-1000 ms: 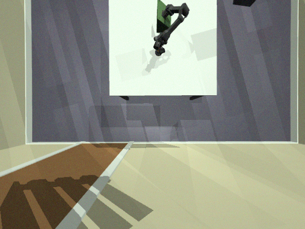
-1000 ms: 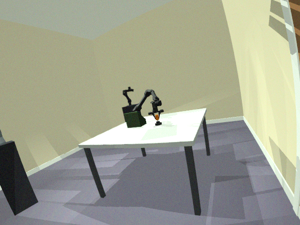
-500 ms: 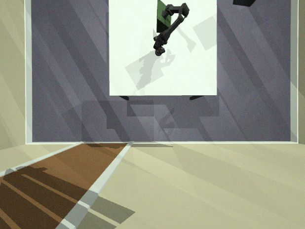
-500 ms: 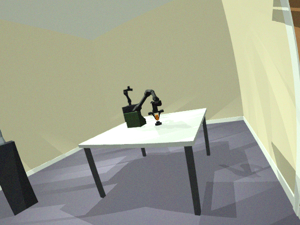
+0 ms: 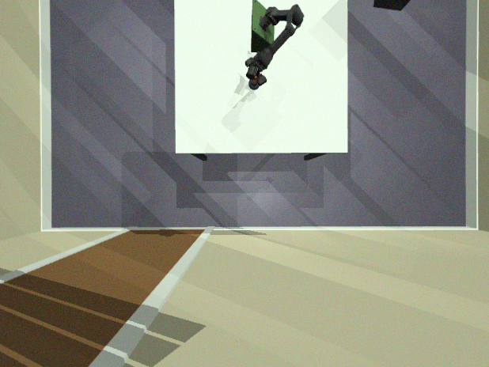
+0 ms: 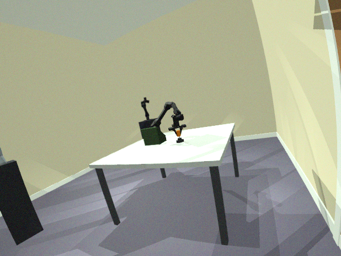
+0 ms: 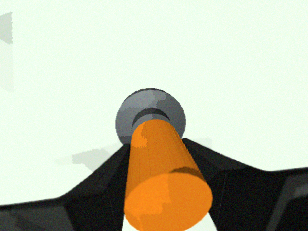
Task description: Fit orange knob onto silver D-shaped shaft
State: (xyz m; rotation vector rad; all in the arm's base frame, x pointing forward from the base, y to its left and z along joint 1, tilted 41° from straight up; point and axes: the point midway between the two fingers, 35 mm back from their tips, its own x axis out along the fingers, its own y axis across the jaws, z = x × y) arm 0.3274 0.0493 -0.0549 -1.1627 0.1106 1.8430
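Now: gripper tip 4 cm above the pedestal. Also, from my gripper tip: orange knob: 3 cm above.
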